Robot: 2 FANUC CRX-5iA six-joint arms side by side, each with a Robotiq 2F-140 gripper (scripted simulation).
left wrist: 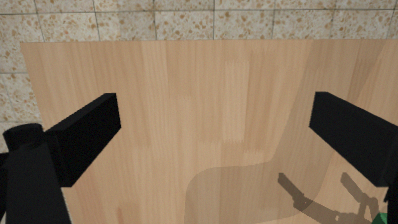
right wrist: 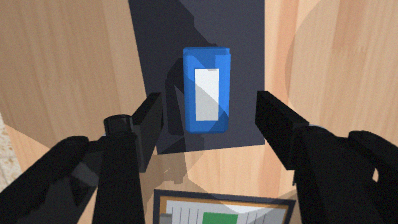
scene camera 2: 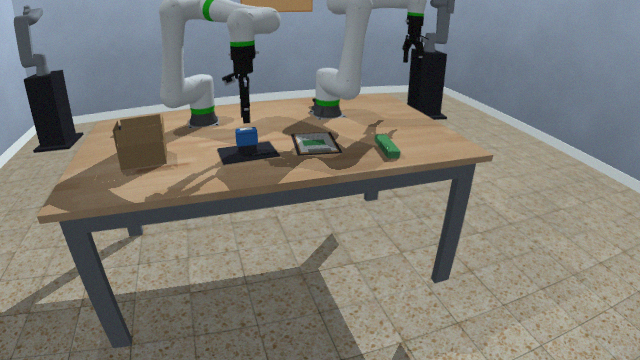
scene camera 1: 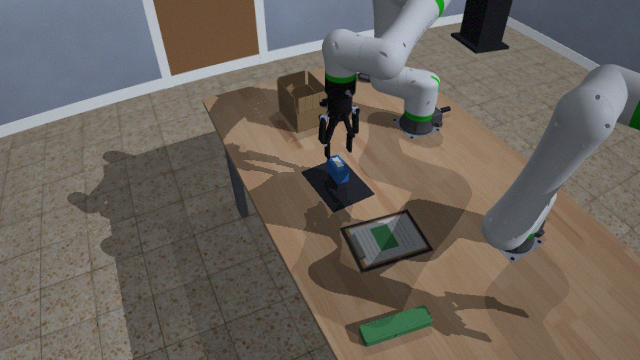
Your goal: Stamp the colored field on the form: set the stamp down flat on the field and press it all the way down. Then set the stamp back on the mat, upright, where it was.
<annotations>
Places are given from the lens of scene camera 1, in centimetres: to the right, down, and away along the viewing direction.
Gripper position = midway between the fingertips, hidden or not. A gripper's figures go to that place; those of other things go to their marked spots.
my right gripper [scene camera 1: 338, 153]: 6, -9, 137
dark mat [scene camera 1: 357, 190]: 13, 4, 143
cardboard box [scene camera 1: 306, 97]: -5, -33, 158
The marked spots on the dark mat and the cardboard box are 43 cm apart.
</annotations>
